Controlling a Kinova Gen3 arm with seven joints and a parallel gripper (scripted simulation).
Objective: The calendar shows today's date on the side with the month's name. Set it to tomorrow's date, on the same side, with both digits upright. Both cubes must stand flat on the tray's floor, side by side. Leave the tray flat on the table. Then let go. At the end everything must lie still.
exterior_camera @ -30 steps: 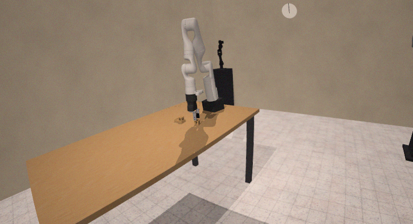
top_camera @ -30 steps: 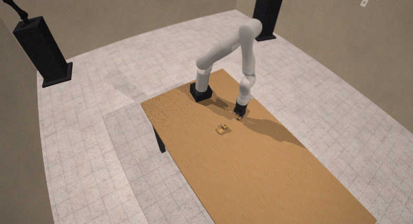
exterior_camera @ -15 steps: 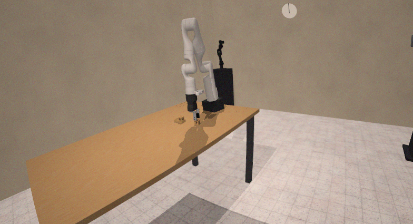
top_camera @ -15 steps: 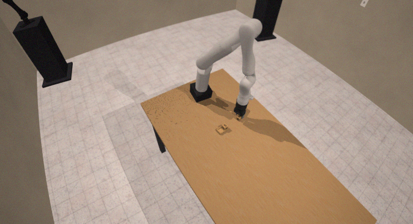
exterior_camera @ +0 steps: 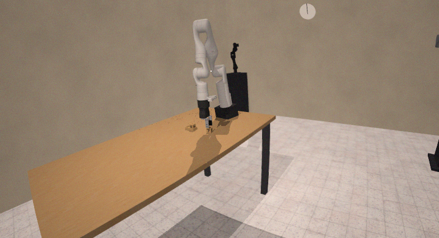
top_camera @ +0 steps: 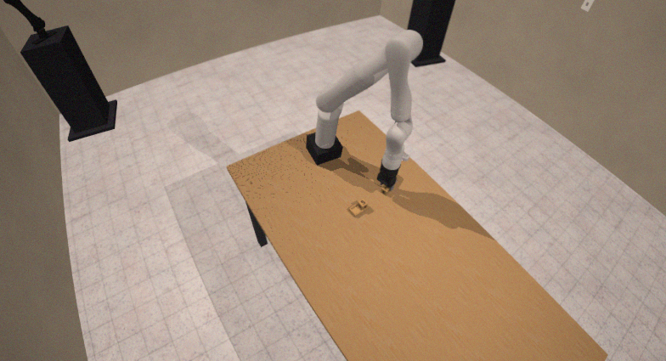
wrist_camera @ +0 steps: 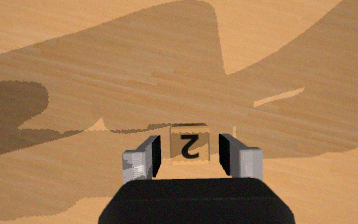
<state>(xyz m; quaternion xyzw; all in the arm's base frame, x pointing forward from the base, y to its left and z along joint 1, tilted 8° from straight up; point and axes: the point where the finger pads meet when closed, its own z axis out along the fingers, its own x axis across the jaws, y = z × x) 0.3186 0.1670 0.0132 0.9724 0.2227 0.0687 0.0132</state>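
Right now my hand is 40 mm above the wooden date cube. The rest, counted from my hand: wooden tray 40 mm ahead, 150 mm to the right, 50 mm below.
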